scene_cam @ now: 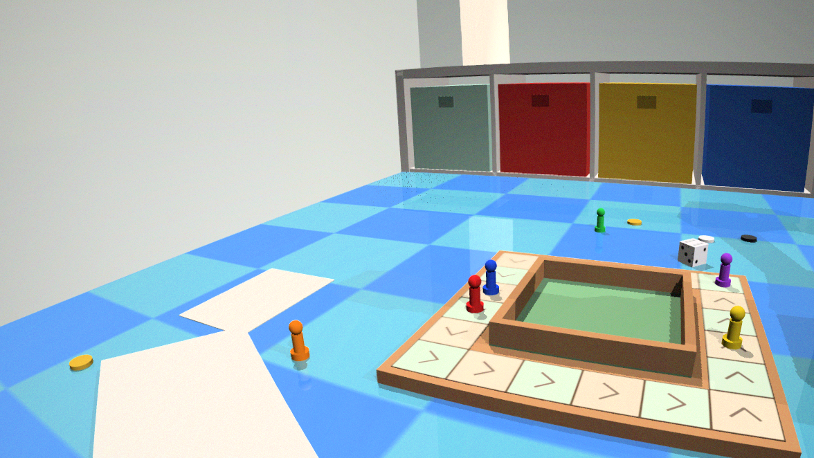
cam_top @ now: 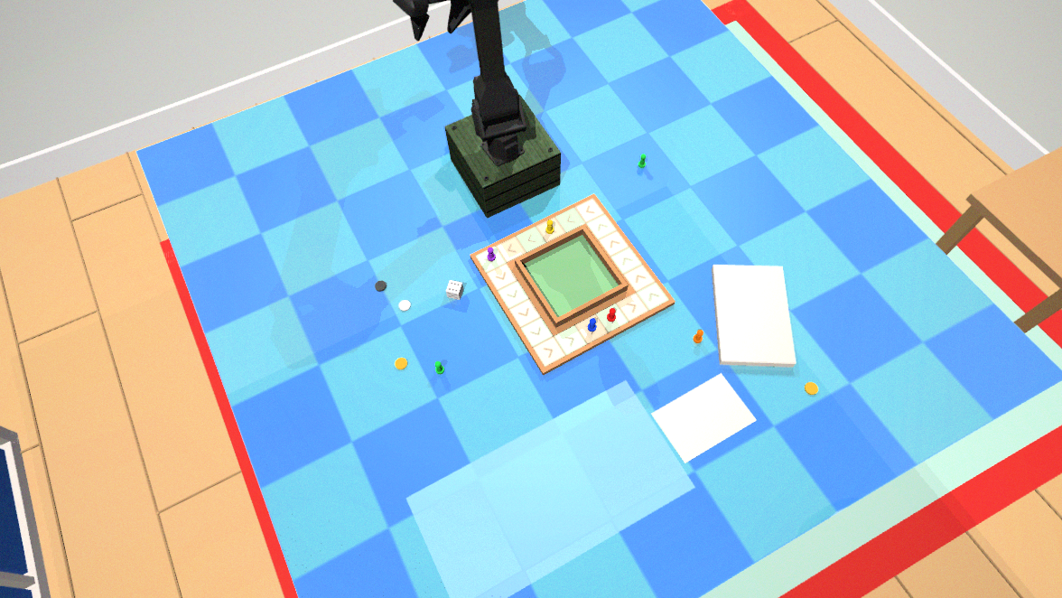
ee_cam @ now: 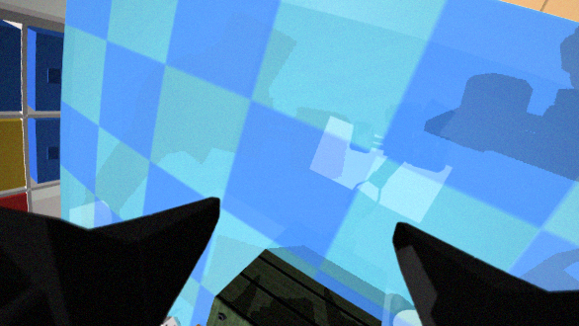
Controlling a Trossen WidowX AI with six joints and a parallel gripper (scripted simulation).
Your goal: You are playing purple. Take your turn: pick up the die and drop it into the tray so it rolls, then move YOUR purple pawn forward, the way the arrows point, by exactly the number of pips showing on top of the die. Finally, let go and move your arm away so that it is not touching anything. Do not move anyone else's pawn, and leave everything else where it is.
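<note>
Right now my gripper tip is 440 mm short of the white die, 230 mm to the left of it and 150 mm above it. Round my gripper tip: yellow pawn (430 mm ahead, 140 mm below, 10 mm to the right); purple pawn (420 mm ahead, 140 mm to the right, 140 mm below); green tray (540 mm ahead, 160 mm below, 30 mm to the right).
</note>
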